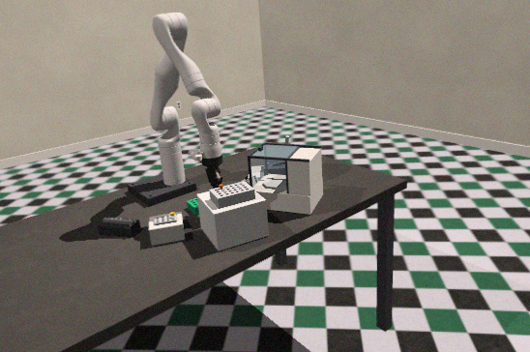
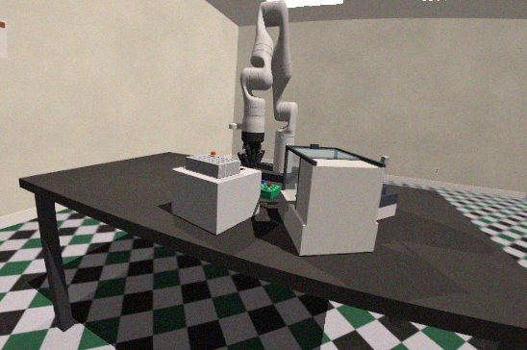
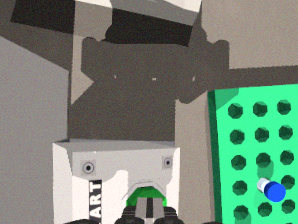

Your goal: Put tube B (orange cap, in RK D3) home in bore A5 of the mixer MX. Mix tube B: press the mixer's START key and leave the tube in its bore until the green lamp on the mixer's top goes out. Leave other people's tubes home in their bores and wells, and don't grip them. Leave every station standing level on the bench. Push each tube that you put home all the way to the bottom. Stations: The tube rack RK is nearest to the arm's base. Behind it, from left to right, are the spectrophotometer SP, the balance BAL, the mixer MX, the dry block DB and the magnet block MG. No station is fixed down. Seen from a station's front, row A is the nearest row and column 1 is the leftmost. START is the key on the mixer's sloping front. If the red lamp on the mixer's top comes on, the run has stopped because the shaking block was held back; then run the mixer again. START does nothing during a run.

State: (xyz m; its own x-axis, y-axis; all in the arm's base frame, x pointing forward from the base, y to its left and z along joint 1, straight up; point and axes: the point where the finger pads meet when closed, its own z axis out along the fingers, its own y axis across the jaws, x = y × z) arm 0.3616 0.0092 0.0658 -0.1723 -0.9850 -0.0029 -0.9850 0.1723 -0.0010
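The blue-capped tube lies 80 mm behind my hand, 70 mm below it and 10 mm to the left of it. Also, from my hand: grey shaking block 180 mm ahead, 50 mm above, 30 mm to the right; then green tube rack RK 100 mm behind, 80 mm below; then START key 30 mm below.
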